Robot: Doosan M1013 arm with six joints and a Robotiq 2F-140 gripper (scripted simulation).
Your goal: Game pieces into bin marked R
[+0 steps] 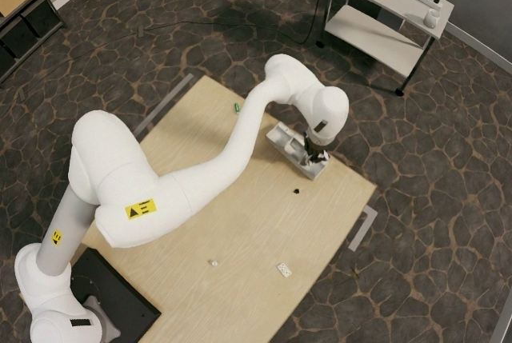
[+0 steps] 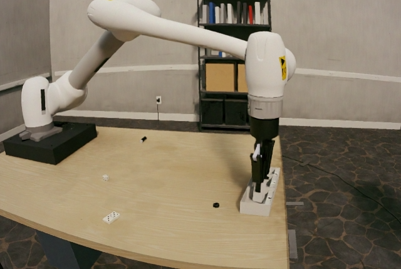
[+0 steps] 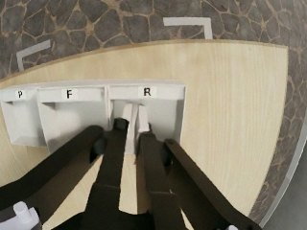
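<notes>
Now: the bin 7 cm to the left of my hand and 3 cm below it. Also, from my hand: small black ring (11 cm behind, 4 cm to the right, 5 cm below); green battery (4 cm behind, 37 cm to the left, 4 cm below); white domino (36 cm behind, 22 cm to the right, 4 cm below).
</notes>
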